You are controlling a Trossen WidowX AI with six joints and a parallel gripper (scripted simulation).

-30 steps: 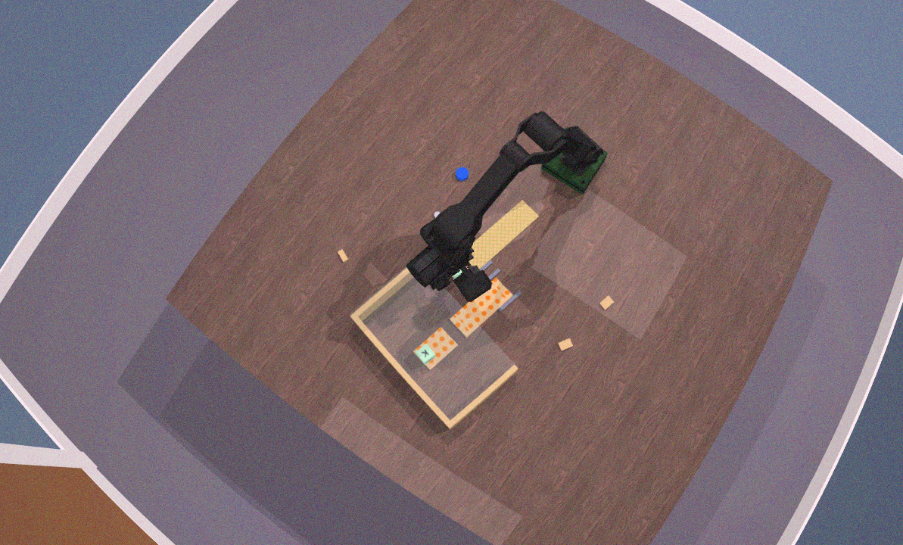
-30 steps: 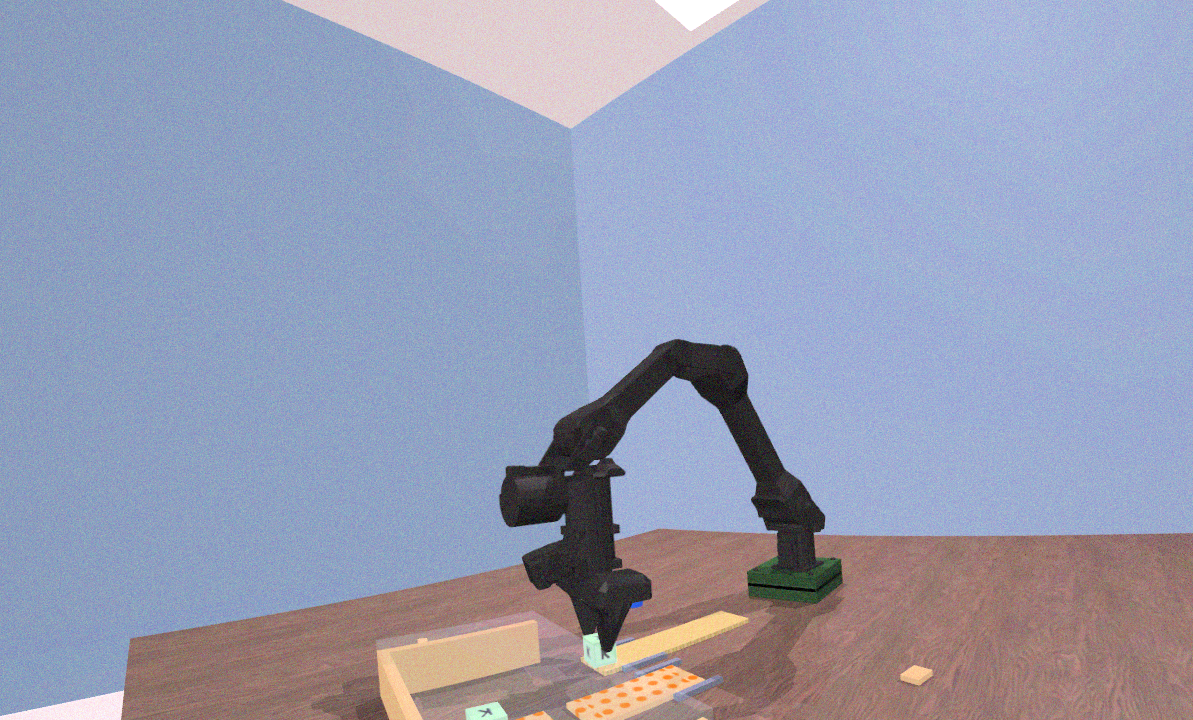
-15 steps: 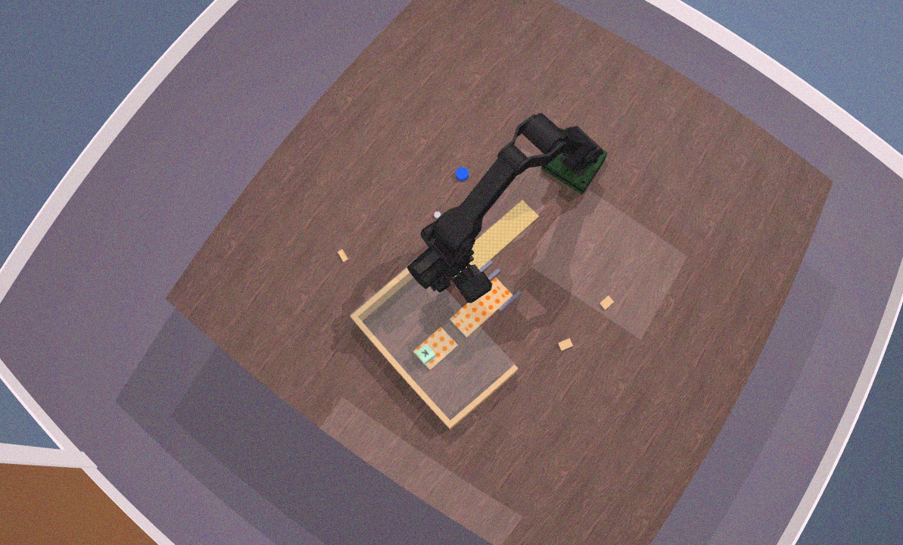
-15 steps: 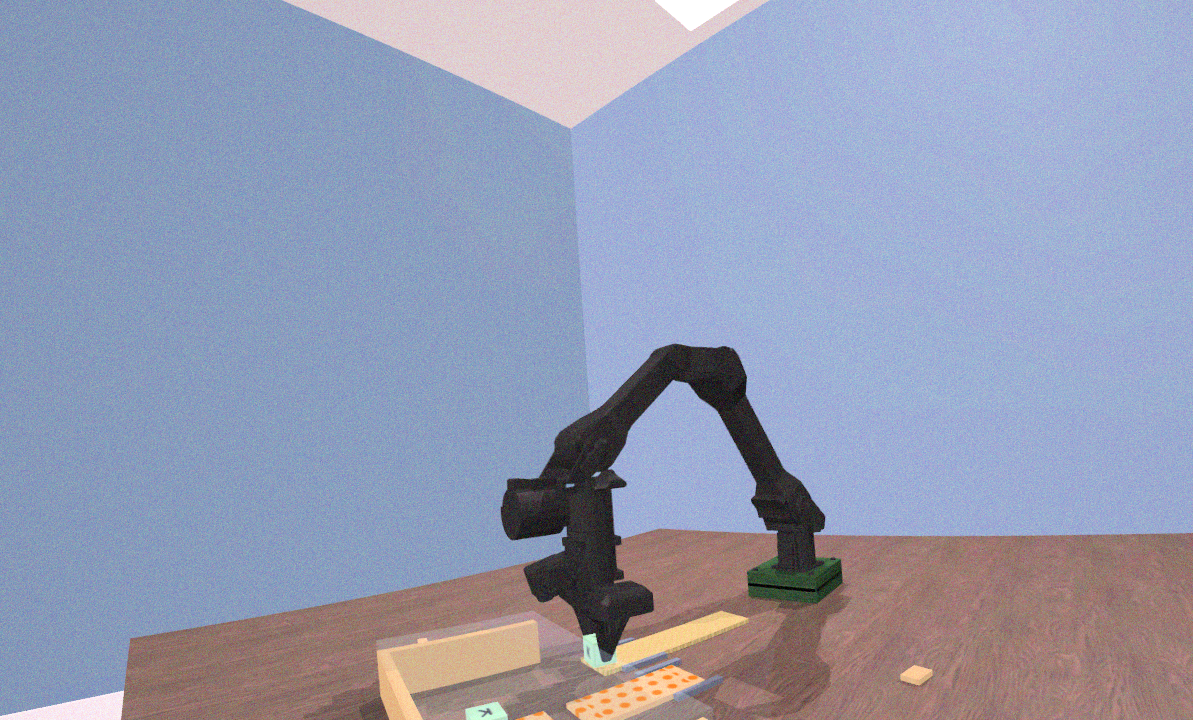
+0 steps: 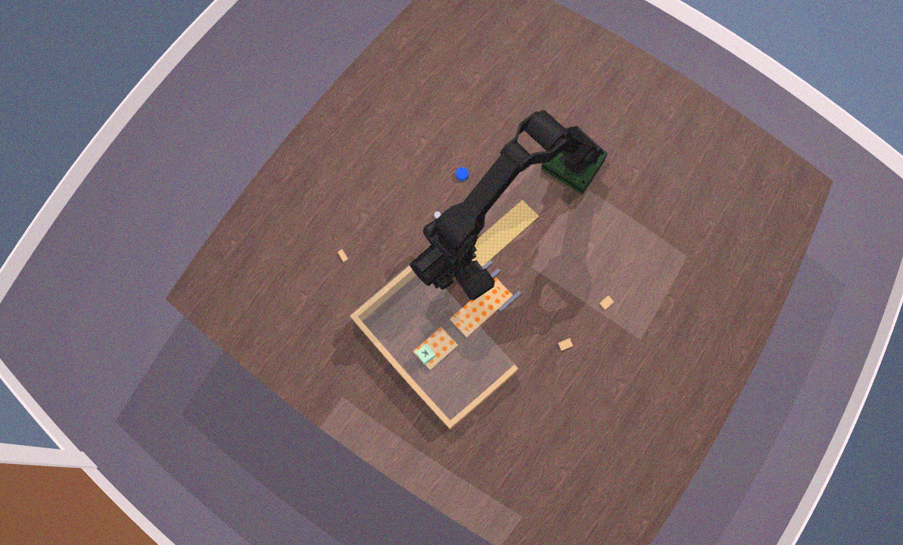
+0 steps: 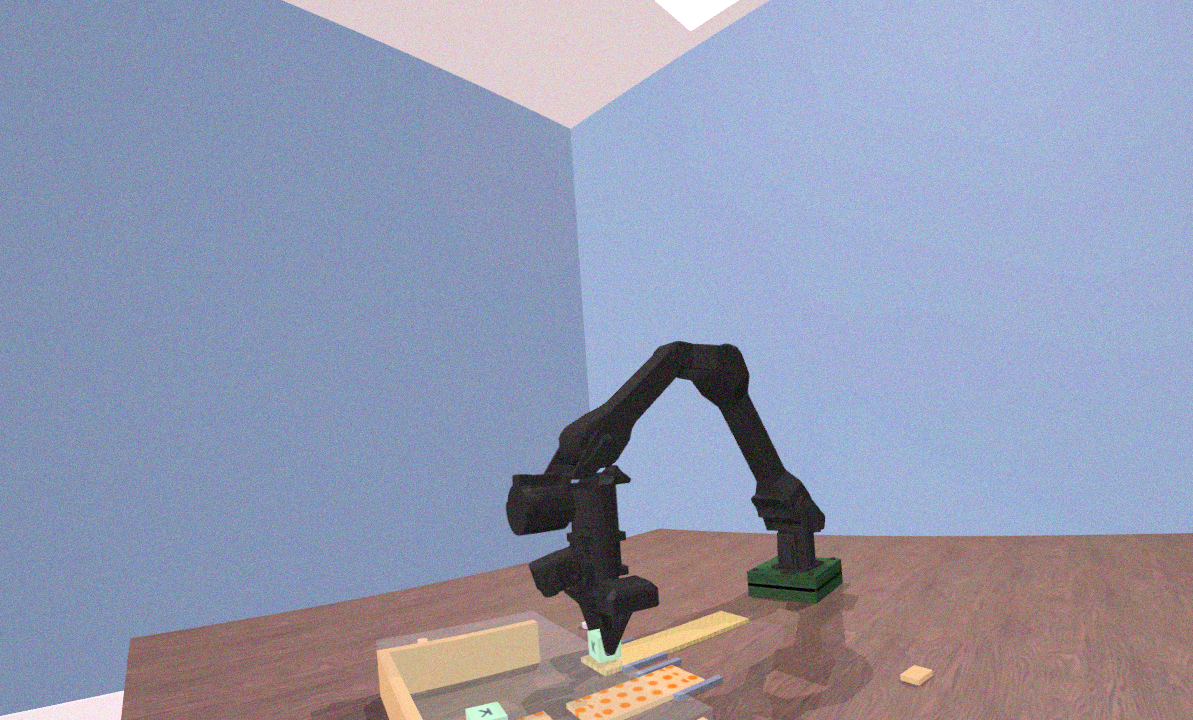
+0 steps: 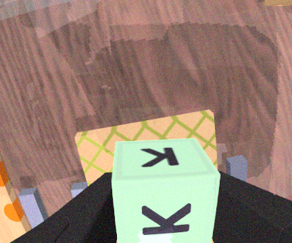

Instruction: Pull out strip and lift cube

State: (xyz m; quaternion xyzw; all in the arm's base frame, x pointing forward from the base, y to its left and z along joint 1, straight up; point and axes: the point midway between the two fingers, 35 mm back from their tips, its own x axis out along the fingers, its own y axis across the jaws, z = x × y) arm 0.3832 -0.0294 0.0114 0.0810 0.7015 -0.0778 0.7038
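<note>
Right now my gripper tip is 100 mm past the yellow lattice strip, 10 mm to the right of it and 10 mm above it. Also, from my gripper tip: blue disc (180 mm behind, 150 mm to the right, 10 mm below); red peg (80 mm to the right, 70 mm behind, 10 mm below).
</note>
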